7 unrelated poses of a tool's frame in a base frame.
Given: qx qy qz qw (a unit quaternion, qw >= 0); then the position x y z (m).
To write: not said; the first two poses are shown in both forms.
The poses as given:
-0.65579 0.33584 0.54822 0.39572 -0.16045 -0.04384 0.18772
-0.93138 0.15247 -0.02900 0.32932 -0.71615 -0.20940 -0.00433
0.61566 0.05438 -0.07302 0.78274 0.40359 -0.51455 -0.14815
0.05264 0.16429 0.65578 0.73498 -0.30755 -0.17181 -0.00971
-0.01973 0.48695 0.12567 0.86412 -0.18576 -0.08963 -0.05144
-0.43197 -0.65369 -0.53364 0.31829 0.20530 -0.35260 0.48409
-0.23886 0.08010 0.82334 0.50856 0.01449 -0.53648 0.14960
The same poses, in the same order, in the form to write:
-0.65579 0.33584 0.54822 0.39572 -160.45 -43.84 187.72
-0.93138 0.15247 -0.02900 0.32932 -716.15 -209.40 -4.33
0.61566 0.05438 -0.07302 0.78274 403.59 -514.55 -148.15
0.05264 0.16429 0.65578 0.73498 -307.55 -171.81 -9.71
-0.01973 0.48695 0.12567 0.86412 -185.76 -89.63 -51.44
-0.43197 -0.65369 -0.53364 0.31829 205.30 -352.60 484.09
-0.23886 0.08010 0.82334 0.50856 14.49 -536.48 149.60

